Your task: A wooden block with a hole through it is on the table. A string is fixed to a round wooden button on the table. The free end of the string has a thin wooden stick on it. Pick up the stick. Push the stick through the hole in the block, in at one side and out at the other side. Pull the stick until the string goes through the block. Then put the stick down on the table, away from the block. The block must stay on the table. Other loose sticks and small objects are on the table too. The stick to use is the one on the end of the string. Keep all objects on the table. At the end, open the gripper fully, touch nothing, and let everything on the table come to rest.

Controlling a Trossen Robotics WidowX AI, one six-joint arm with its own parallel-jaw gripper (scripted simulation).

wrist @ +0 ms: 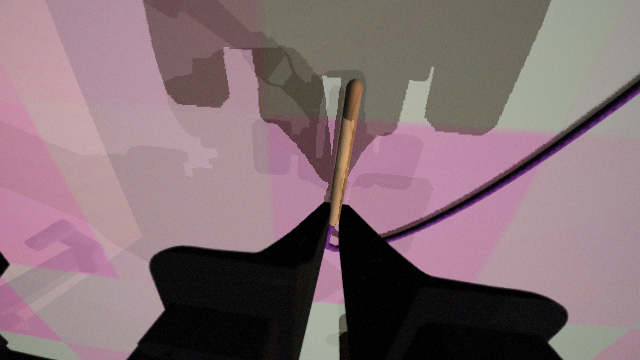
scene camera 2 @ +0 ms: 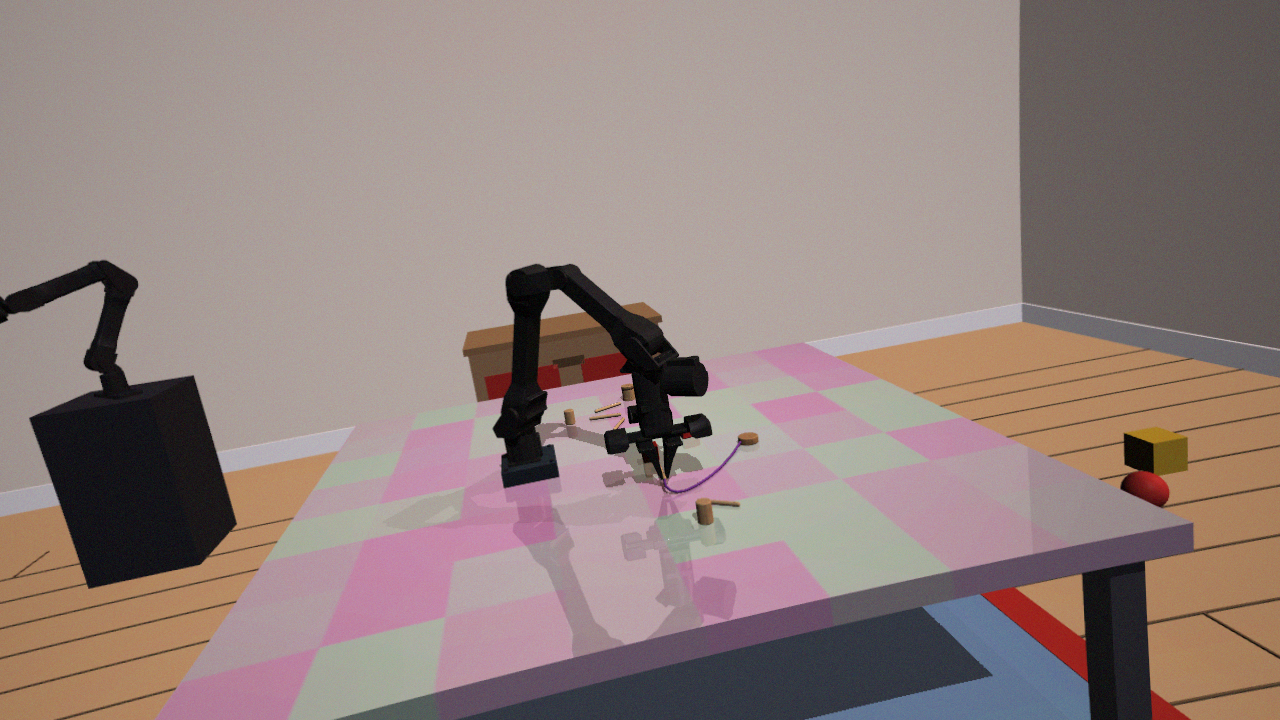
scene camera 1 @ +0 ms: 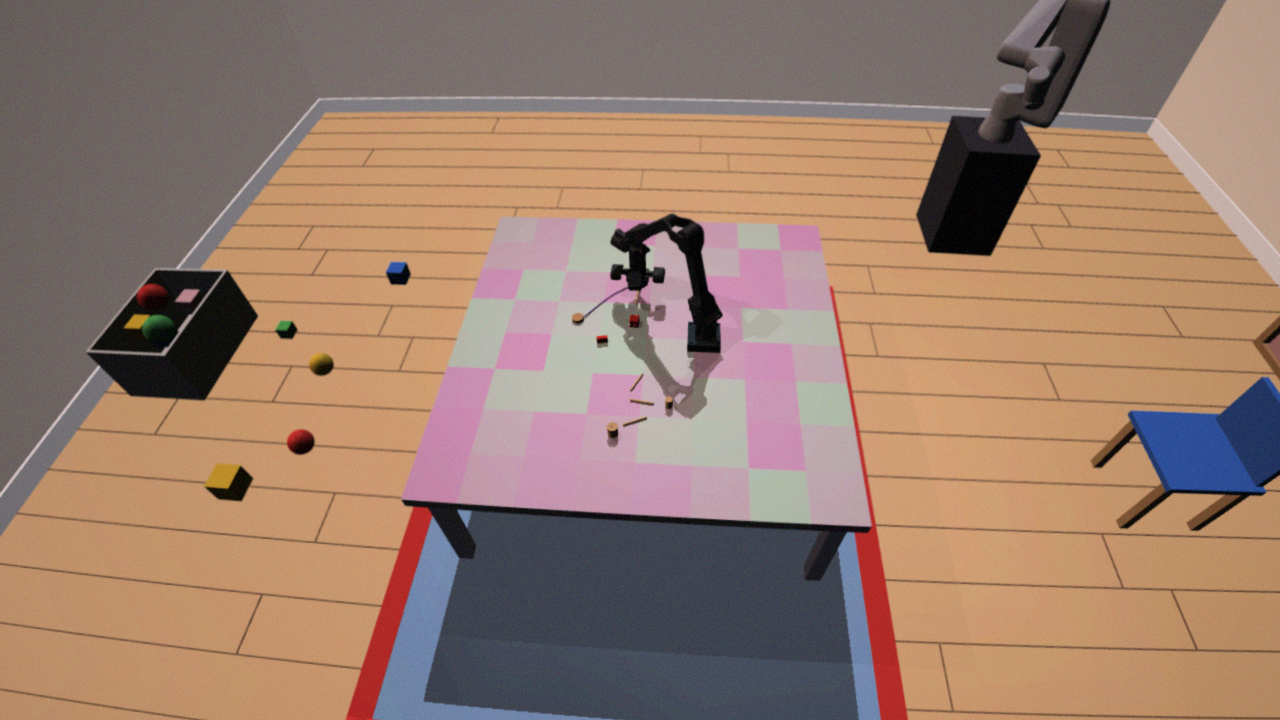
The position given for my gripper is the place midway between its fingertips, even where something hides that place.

In view: my gripper (scene camera 2: 664,478).
My gripper shows as well in the wrist view (wrist: 334,210) and in scene camera 1 (scene camera 1: 638,290).
